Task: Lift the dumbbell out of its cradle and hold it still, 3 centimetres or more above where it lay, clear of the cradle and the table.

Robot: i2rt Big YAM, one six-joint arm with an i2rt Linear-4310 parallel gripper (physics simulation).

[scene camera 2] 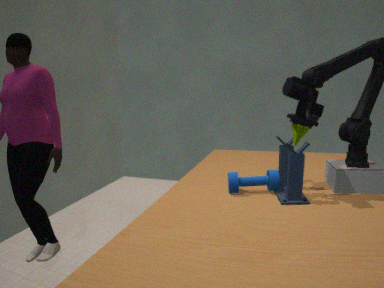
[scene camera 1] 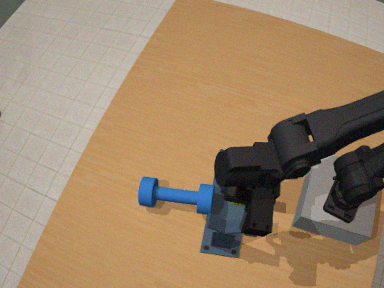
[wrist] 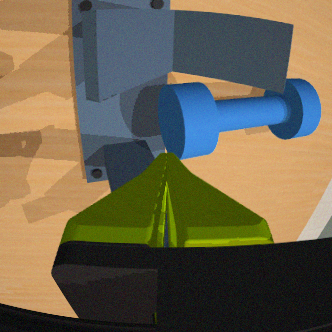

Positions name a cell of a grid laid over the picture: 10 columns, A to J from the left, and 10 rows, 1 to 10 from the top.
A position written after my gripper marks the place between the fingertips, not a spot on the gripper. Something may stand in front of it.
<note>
In view: my gripper (wrist: F5), a blue dumbbell (scene camera 1: D7) and a blue-grey cradle (scene camera 1: F9).
The blue dumbbell also shows in scene camera 2 (scene camera 2: H7) and in the wrist view (wrist: F4). The blue-grey cradle also shows in scene camera 2 (scene camera 2: H6) and in the wrist view (wrist: D2).
</note>
